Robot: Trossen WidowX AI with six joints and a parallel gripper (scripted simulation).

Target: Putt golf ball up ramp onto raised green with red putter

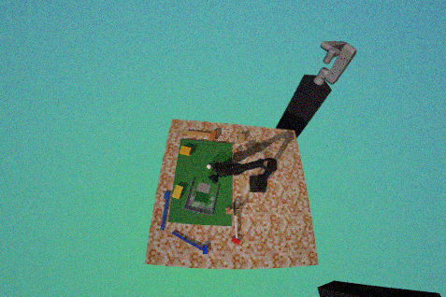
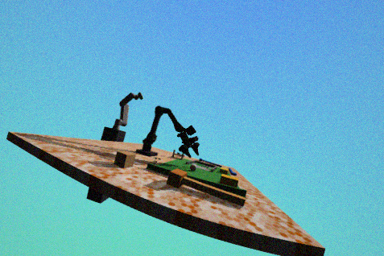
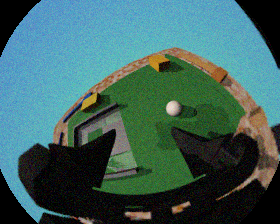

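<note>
Now: the red putter 42 cm to the left of my gripper tip, 12 cm behind it and 6 cm below it. Round my gripper tip: green mat 9 cm below, 6 cm ahead, 1 cm to the left; then white golf ball 10 cm to the right, 6 cm below.
</note>
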